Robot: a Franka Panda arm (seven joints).
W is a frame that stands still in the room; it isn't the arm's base.
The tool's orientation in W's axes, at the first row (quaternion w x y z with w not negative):
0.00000 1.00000 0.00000 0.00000
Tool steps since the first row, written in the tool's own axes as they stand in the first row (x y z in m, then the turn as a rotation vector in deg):
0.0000 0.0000 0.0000 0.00 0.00 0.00
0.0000 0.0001 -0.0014 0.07 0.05 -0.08
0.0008 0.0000 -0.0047 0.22 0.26 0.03
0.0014 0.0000 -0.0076 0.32 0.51 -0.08
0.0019 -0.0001 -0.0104 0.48 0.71 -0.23
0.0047 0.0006 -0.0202 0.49 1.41 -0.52
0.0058 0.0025 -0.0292 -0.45 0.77 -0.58
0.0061 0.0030 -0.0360 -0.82 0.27 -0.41
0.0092 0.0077 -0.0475 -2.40 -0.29 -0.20
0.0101 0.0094 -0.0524 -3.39 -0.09 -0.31
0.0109 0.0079 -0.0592 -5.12 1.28 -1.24
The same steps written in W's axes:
0.0000 0.0000 0.0000 0.00 0.00 0.00
0.0000 -0.0001 0.0014 0.07 -0.05 0.08
0.0008 0.0000 0.0047 0.22 -0.26 -0.03
0.0014 0.0000 0.0076 0.32 -0.51 0.08
0.0019 0.0001 0.0104 0.48 -0.71 0.23
0.0047 -0.0006 0.0202 0.49 -1.41 0.52
0.0058 -0.0025 0.0292 -0.45 -0.77 0.58
0.0061 -0.0030 0.0360 -0.82 -0.27 0.41
0.0092 -0.0077 0.0475 -2.40 0.29 0.20
0.0101 -0.0094 0.0524 -3.39 0.09 0.31
0.0109 -0.0079 0.0592 -5.12 -1.28 1.24

